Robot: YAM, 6 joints.
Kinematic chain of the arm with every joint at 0, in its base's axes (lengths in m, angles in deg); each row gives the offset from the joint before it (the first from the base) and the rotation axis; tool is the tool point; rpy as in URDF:
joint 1: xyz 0 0 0.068 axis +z
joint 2: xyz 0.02 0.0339 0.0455 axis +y
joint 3: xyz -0.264 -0.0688 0 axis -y
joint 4: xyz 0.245 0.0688 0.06 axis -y
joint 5: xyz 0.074 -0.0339 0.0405 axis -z
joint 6: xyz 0.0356 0 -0.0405 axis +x
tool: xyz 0 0 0 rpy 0 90 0
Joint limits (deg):
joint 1: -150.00..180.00
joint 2: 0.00..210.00
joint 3: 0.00..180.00
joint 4: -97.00..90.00
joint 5: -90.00..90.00
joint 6: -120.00..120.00
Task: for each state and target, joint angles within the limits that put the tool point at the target. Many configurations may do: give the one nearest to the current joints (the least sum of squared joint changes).
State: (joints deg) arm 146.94 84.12 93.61 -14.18 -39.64 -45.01
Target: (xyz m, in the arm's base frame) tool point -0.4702 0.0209 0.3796
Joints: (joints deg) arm 174.81 112.37 107.70 -5.41 -37.60 -45.01
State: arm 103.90 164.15 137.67 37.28 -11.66 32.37
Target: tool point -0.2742 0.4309 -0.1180
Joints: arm 121.47 170.86 102.03 30.94 -14.55 32.37
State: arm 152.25 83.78 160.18 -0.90 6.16 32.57
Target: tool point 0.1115 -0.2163 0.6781
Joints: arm 117.10 65.03 171.02 -1.87 1.16 32.57
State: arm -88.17 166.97 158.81 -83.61 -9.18 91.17
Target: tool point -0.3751 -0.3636 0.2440
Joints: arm -136.30 153.52 166.67 -81.05 -6.01 91.17
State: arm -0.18 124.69 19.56 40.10 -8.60 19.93
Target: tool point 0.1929 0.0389 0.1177
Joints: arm 9.15 79.37 4.60 56.19 -12.53 19.93
